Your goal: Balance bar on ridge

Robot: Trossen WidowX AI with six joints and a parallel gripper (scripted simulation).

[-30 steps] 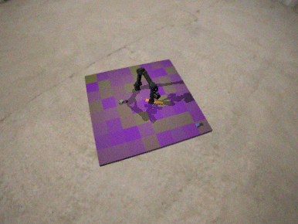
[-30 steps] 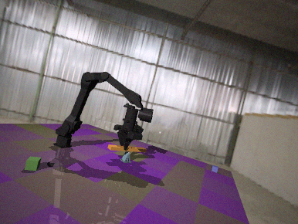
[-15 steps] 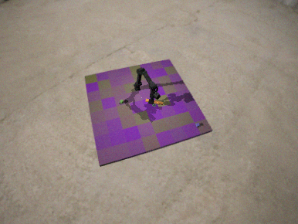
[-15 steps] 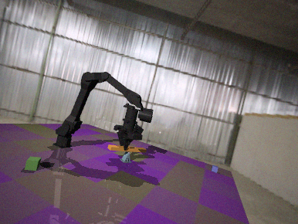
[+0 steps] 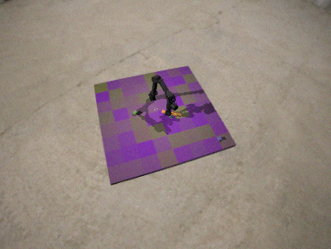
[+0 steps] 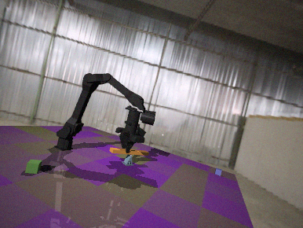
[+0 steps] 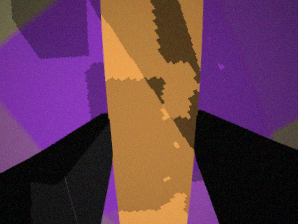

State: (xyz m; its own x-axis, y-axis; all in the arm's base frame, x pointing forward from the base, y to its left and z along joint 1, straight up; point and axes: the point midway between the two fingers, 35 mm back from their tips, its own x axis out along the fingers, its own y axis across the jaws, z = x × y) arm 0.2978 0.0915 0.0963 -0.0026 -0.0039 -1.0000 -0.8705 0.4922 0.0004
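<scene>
Right now my gripper tip is 10 mm short of the orange bar and 30 mm to the right of it. Also, from my gripper tip: green cube 140 mm behind, 340 mm to the right, 50 mm below; then small blue cube 440 mm ahead, 410 mm to the left, 50 mm below.
</scene>
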